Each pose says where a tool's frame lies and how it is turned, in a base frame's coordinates. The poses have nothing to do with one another.
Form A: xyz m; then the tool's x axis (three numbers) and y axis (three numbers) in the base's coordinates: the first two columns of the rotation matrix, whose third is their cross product.
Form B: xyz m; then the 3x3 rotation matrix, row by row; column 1 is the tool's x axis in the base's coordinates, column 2 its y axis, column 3 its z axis. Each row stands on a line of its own. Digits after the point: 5 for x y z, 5 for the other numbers.
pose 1, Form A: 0.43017, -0.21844, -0.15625, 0.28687, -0.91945, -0.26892, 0.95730, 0.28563, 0.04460
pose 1, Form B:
0.43017, -0.21844, -0.15625
0.28687, 0.95730, 0.03580
-0.91945, 0.28563, -0.27023
-0.26892, 0.04460, 0.96213

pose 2, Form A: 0.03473, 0.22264, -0.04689, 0.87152, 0.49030, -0.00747, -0.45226, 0.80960, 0.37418
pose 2, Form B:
0.03473, 0.22264, -0.04689
0.87152, -0.45226, 0.18951
0.49030, 0.80960, -0.32273
-0.00747, 0.37418, 0.92733

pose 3, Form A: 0.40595, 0.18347, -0.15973, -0.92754, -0.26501, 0.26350, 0.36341, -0.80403, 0.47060
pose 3, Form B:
0.40595, 0.18347, -0.15973
-0.92754, 0.36341, 0.08715
-0.26501, -0.80403, 0.53226
0.26350, 0.47060, 0.84208

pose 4, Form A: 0.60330, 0.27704, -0.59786, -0.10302, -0.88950, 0.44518, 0.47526, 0.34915, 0.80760
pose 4, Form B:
0.60330, 0.27704, -0.59786
-0.10302, 0.47526, -0.87379
-0.88950, 0.34915, 0.29478
0.44518, 0.80760, 0.38677

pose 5, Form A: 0.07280, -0.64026, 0.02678, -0.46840, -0.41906, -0.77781, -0.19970, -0.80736, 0.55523
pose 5, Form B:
0.07280, -0.64026, 0.02678
-0.46840, -0.19970, -0.86065
-0.41906, -0.80736, 0.41540
-0.77781, 0.55523, 0.29448

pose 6, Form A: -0.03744, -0.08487, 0.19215, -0.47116, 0.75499, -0.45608, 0.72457, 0.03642, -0.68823
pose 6, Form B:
-0.03744, -0.08487, 0.19215
-0.47116, 0.72457, -0.50300
0.75499, 0.03642, -0.65473
-0.45608, -0.68823, -0.56420

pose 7, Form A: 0.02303, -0.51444, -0.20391, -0.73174, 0.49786, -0.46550, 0.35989, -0.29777, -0.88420
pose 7, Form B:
0.02303, -0.51444, -0.20391
-0.73174, 0.35989, -0.57882
0.49786, -0.29777, -0.81453
-0.46550, -0.88420, 0.03872

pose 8, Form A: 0.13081, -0.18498, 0.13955, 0.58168, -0.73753, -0.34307, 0.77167, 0.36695, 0.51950
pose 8, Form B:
0.13081, -0.18498, 0.13955
0.58168, 0.77167, -0.25726
-0.73753, 0.36695, -0.56692
-0.34307, 0.51950, 0.78258

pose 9, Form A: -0.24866, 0.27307, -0.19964, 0.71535, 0.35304, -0.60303, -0.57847, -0.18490, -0.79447
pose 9, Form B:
-0.24866, 0.27307, -0.19964
0.71535, -0.57847, -0.39198
0.35304, -0.18490, 0.91716
-0.60303, -0.79447, 0.07195

